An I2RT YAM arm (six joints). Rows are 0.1 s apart.
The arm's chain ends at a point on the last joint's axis. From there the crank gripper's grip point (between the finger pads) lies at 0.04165 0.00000 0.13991 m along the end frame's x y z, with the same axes.
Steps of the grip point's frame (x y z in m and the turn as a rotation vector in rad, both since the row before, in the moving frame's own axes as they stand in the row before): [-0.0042 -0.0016 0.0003 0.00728 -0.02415 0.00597]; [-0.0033 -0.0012 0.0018 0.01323 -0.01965 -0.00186]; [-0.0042 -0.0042 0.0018 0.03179 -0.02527 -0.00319]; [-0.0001 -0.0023 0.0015 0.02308 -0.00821 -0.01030]
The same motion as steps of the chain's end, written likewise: [-0.0008 -0.0008 -0.0007 0.00728 -0.02415 0.00597]; [-0.0005 0.0007 0.0010 0.01323 -0.01965 -0.00186]; [-0.0006 0.0004 0.0009 0.03179 -0.02527 -0.00319]; [0.0011 0.0014 0.0012 0.02308 -0.00821 -0.01030]
